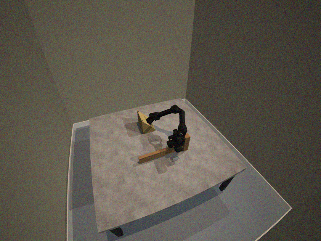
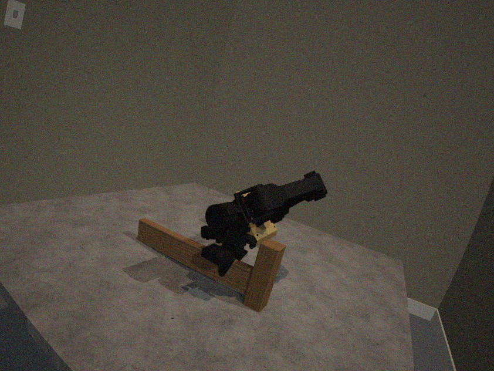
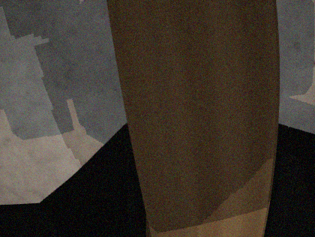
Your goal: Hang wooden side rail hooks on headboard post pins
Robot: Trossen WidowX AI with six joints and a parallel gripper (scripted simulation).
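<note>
Now: gripper tip 110 mm to the right of the headboard post and 50 mm below it.
</note>
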